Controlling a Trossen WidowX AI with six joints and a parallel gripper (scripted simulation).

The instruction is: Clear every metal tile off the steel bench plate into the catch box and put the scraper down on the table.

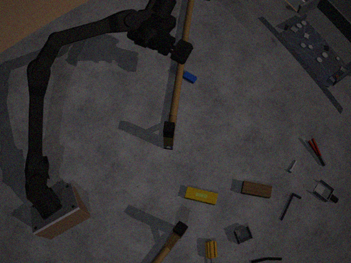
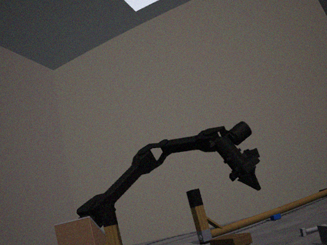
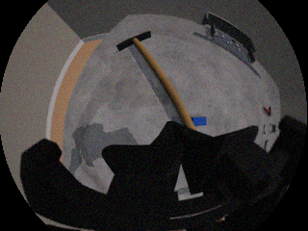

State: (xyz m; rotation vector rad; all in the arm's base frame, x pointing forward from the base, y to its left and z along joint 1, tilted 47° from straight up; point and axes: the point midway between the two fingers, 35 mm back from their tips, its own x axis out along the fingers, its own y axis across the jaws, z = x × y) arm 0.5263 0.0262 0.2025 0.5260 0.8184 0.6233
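Right now my gripper tip is 40 mm short of the long scraper, 30 mm to the left of it and 40 mm above it. Round my gripper tip: grey box: 190 mm behind, 550 mm to the right, 90 mm below; then yellow block: 210 mm behind, 390 mm to the right, 80 mm below; then hex key: 10 mm behind, 590 mm to the right, 100 mm below.
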